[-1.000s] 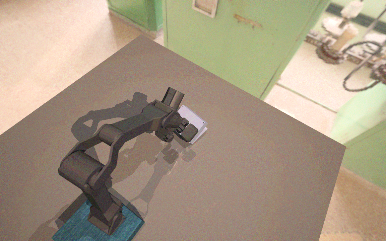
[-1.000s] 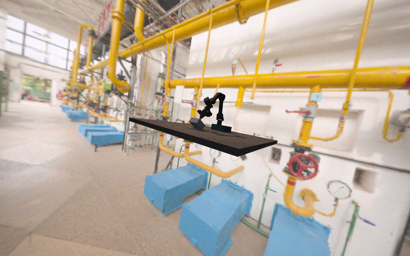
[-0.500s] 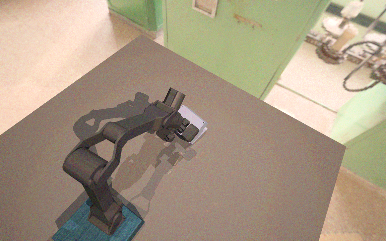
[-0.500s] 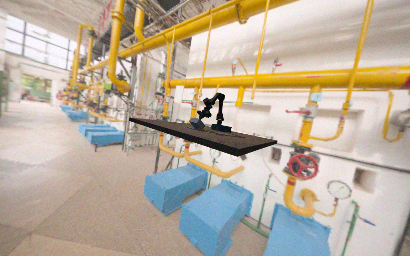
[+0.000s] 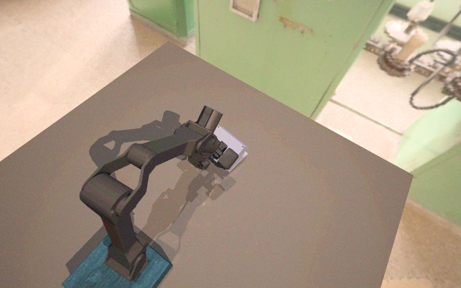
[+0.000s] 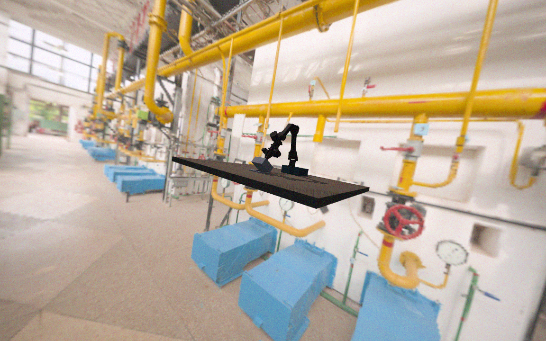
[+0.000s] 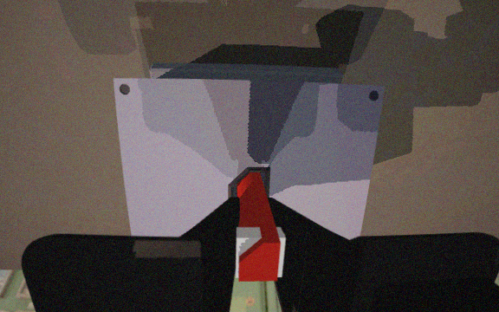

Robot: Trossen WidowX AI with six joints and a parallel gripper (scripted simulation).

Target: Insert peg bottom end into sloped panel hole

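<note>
My gripper tip is 10 mm below the red square peg and 10 mm past it. The rest, counted from my gripper tip: sloped panel (40 mm below, 20 mm ahead).
</note>
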